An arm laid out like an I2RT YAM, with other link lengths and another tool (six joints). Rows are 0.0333 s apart.
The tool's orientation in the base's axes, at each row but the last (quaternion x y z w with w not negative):
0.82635 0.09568 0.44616 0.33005
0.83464 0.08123 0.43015 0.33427
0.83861 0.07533 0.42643 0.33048
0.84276 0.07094 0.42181 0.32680
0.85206 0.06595 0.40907 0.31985
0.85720 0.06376 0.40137 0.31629
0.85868 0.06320 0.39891 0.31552
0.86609 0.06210 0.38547 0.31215
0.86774 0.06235 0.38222 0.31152
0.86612 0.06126 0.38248 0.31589
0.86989 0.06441 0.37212 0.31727
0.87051 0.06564 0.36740 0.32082
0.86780 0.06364 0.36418 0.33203
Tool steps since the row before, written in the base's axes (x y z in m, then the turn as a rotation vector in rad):
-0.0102 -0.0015 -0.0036 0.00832 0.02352 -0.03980
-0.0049 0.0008 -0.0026 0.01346 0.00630 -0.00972
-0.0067 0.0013 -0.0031 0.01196 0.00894 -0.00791
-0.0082 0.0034 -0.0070 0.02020 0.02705 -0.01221
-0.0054 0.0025 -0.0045 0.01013 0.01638 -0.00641
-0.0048 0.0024 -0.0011 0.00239 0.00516 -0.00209
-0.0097 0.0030 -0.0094 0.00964 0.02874 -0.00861
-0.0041 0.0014 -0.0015 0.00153 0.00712 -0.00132
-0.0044 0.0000 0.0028 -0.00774 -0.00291 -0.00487
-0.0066 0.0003 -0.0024 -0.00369 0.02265 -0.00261
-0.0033 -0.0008 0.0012 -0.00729 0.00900 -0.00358
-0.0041 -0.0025 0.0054 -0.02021 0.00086 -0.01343
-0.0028 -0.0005 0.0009 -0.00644 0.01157 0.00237
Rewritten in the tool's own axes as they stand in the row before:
-0.0091 0.0003 -0.0061 -0.01133 -0.04421 0.01112
-0.0044 -0.0015 -0.0031 0.00452 -0.01296 0.01127
-0.0057 -0.0019 -0.0045 0.00586 -0.01364 0.00807
-0.0085 -0.0056 -0.0049 0.01539 -0.03161 0.00727
-0.0056 -0.0039 -0.0031 0.00858 -0.01824 0.00240
-0.0031 -0.0019 -0.0041 0.00212 -0.00567 0.00021
-0.0115 -0.0066 -0.0040 0.01129 -0.02927 -0.00298
-0.0033 -0.0015 -0.0028 0.00271 -0.00666 -0.00176
-0.0013 0.0022 -0.0045 -0.00947 0.00046 -0.00150
-0.0060 -0.0008 -0.0036 0.00367 -0.01901 -0.01259
-0.0019 0.0018 -0.0025 -0.00425 -0.00836 -0.00769
-0.0006 0.0057 -0.0044 -0.02230 -0.00637 -0.00718
-0.0017 0.0013 -0.0021 0.00079 -0.00660 -0.01169

